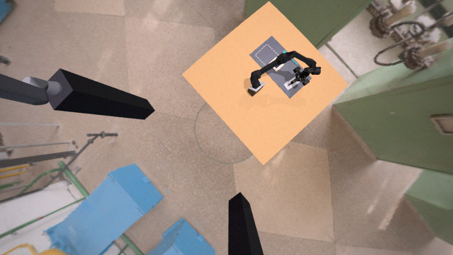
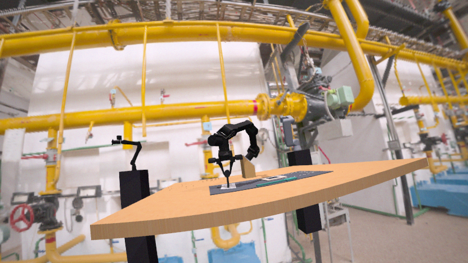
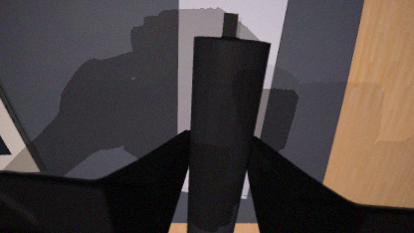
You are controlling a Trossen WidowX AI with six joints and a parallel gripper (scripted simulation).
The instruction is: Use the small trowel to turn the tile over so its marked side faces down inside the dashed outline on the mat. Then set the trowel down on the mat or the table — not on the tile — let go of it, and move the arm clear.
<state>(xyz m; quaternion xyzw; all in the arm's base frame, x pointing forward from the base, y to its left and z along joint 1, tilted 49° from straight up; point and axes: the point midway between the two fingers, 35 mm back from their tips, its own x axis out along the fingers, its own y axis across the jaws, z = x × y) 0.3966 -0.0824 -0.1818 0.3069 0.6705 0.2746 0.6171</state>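
Now: gripper tip 30 mm past the small trowel and 30 mm above it. Also, from my gripper tip: grey mat (210 mm to the left, 80 mm below); then teal trowel (140 mm ahead, 240 mm to the left, 60 mm below); then tile (30 mm behind, 260 mm to the left, 60 mm below).
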